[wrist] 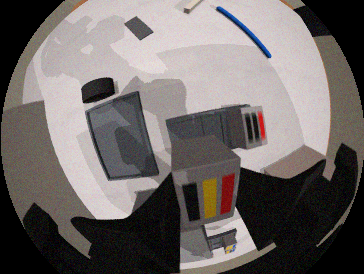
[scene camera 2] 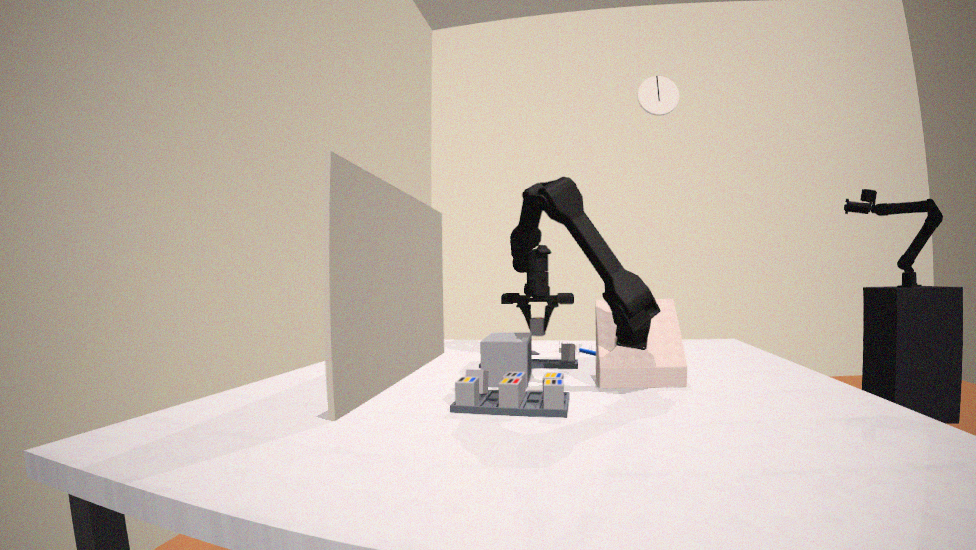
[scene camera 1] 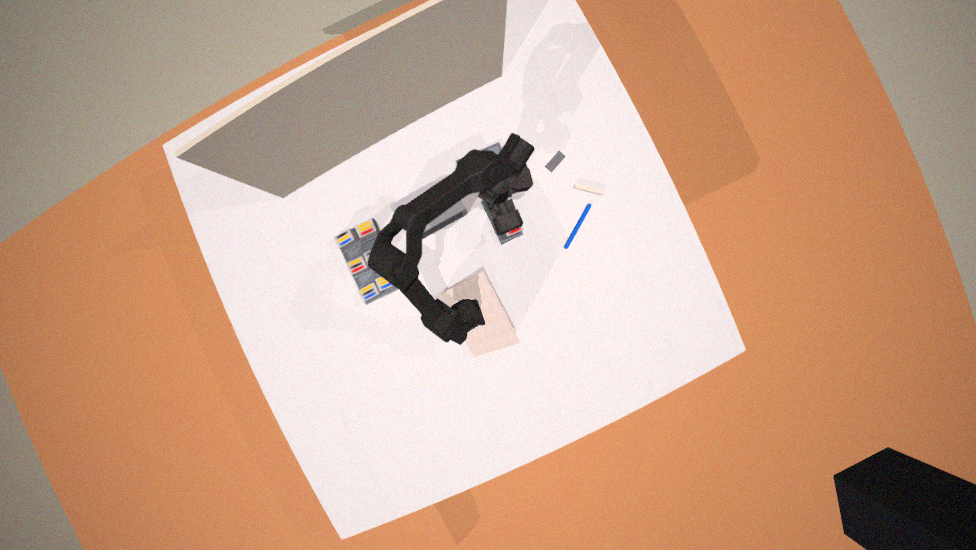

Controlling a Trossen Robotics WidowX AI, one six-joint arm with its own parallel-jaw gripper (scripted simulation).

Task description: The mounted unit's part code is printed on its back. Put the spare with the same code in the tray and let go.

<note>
In view: my gripper [scene camera 2: 537, 331], a dark grey tray [wrist: 117, 127], a mounted unit [scene camera 2: 500, 353] and a tall partition [scene camera 1: 405, 69].
My gripper also shows in the wrist view [wrist: 198, 172] and in scene camera 1 [scene camera 1: 495, 198]. The tall partition shows as well in scene camera 2 [scene camera 2: 382, 248].
</note>
